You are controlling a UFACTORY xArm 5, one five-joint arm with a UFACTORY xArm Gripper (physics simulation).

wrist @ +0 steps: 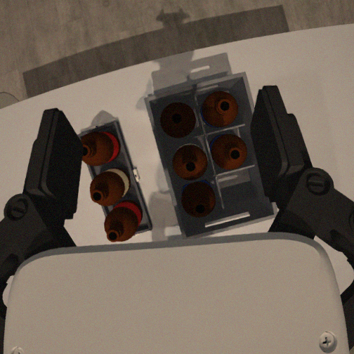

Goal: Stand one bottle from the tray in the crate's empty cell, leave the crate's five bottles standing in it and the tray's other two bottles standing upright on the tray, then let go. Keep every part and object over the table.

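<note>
My gripper [161, 115] is open and empty, its fingers spread wide above the table. The grey crate [190, 228] is between the fingers in the view, right of the middle, close to the right finger. It holds five upright brown bottles: two [220, 108] [229, 151] in the right column and three [178, 120] [190, 162] [198, 198] in the left column. The empty cell [241, 192] is at the lower right. The narrow grey tray [142, 202] lies left of the crate and holds three upright brown bottles: red-labelled [100, 148], cream-labelled [110, 187] and red-labelled [123, 221]. The left finger partly overlaps the upper one.
The pale table [310, 65] has its far edge across the upper part of the view, with the wooden floor [100, 30] beyond. A gap separates tray and crate. Shadows fall on the table behind the crate and on the floor. The gripper's housing hides the near side.
</note>
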